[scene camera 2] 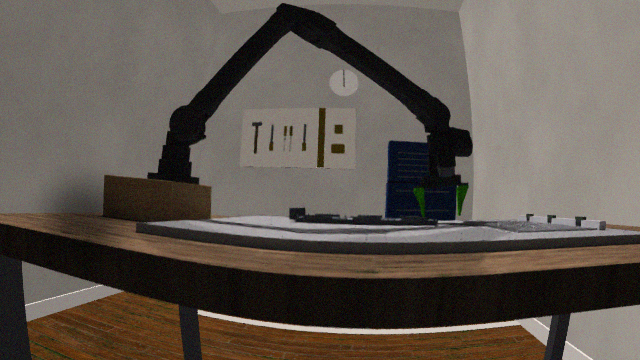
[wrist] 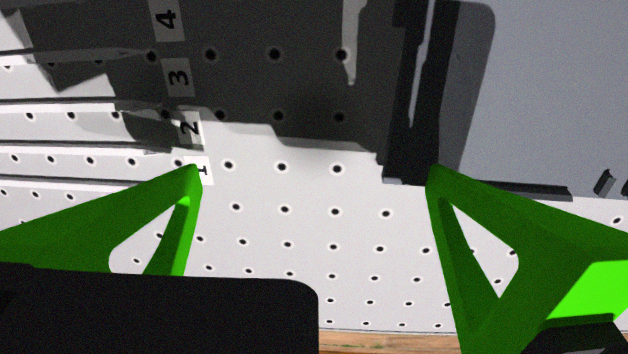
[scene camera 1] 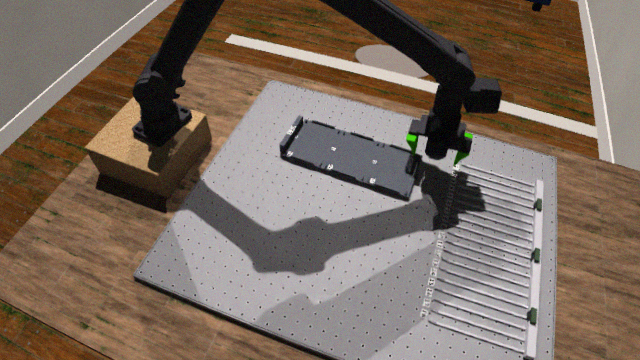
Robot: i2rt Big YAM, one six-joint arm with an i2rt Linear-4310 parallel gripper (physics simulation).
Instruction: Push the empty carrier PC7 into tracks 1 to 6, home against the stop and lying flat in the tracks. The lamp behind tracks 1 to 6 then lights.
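Places are measured from the arm's base along level axes (x ahead, y left, z up), in millimetres.
Where they show: gripper, fingertip midpoint: (scene camera 2: 441, 217) (wrist: 313, 176); arm's base at its link origin: (scene camera 2: 173, 181) (scene camera 1: 163, 124).
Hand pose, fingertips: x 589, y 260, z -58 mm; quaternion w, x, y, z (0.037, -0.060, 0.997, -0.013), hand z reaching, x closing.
Observation:
Each offset is from my fingertips to the top centre of the thing. "pt": to the spot under its first point. Level surfaces: height alone.
The dark grey carrier PC7 {181 mm back, 81 mm right, 16 mm up} (scene camera 1: 350, 157) (scene camera 2: 367, 219) (wrist: 550, 90) lies flat on the perforated board, left of the tracks in scene camera 1, its raised end wall towards the arm's base. A gap separates its front end from the rails of tracks 1 to 6 {pt 159 mm ahead, 40 mm left, 10 mm down} (scene camera 1: 500, 175) (wrist: 75, 180). My gripper (scene camera 1: 435, 159) (scene camera 2: 442, 215) (wrist: 313, 176) is wide open and empty, between carrier and tracks. One green finger is at the carrier's front corner; contact is unclear. The other is near label 1. The lamp behind tracks 1 to 6 (scene camera 1: 538, 204) is dark green and unlit.
A white stop bar (scene camera 1: 534, 285) (scene camera 2: 593, 224) closes the far end of the tracks, with two more dark lamps. More rails run towards the front of the board {14 mm down} (scene camera 1: 240, 200). The arm's base stands on a wooden block (scene camera 1: 185, 162) (scene camera 2: 155, 197) at the left.

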